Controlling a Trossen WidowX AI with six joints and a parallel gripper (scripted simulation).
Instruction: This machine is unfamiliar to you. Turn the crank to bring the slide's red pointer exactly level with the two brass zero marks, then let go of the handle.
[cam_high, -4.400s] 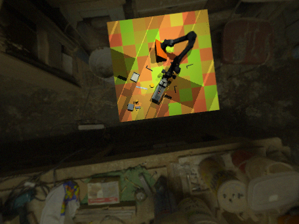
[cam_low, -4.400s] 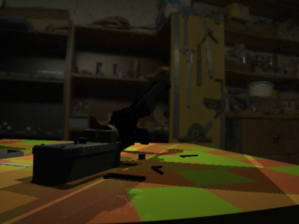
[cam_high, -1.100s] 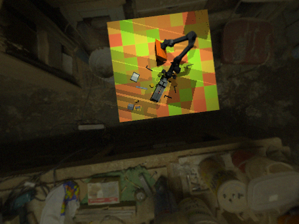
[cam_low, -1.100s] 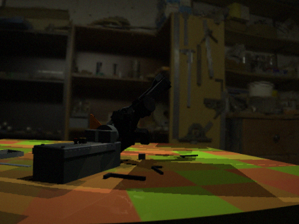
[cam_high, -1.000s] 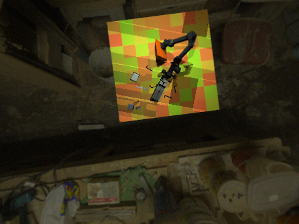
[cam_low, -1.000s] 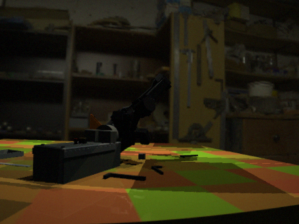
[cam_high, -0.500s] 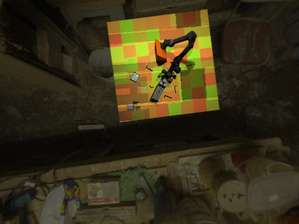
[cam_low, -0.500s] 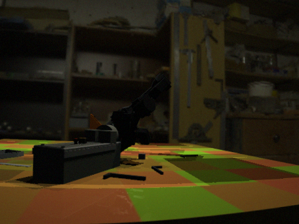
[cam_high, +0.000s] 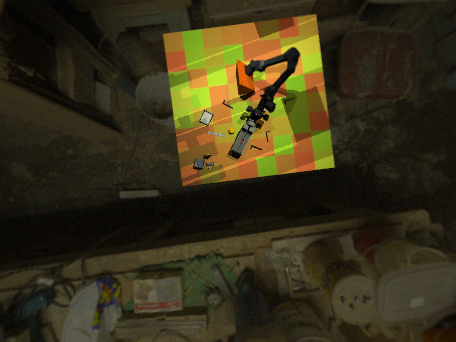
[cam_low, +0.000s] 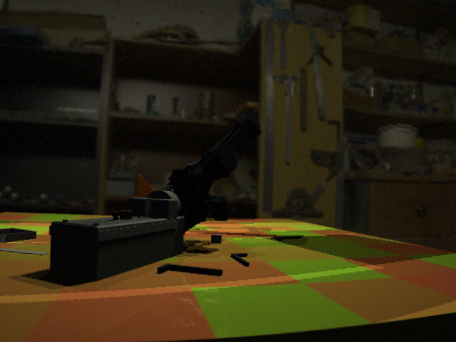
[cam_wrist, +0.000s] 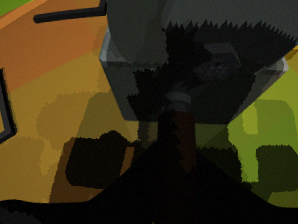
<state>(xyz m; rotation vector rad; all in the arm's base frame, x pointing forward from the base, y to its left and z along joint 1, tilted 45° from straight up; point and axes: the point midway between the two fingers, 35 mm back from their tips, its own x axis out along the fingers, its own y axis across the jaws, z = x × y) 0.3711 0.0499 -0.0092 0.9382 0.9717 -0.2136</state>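
Right now the brown crank handle is 1 cm behind my gripper tip, 1 cm to the left of it and 3 cm above it. From my gripper tip the other things lie so: yellow disc (4 cm ahead, 18 cm to the right, 2 cm below); then red pointer (16 cm ahead, 11 cm to the right, 5 cm above); then small cube (10 cm behind, 11 cm to the left, 2 cm below).
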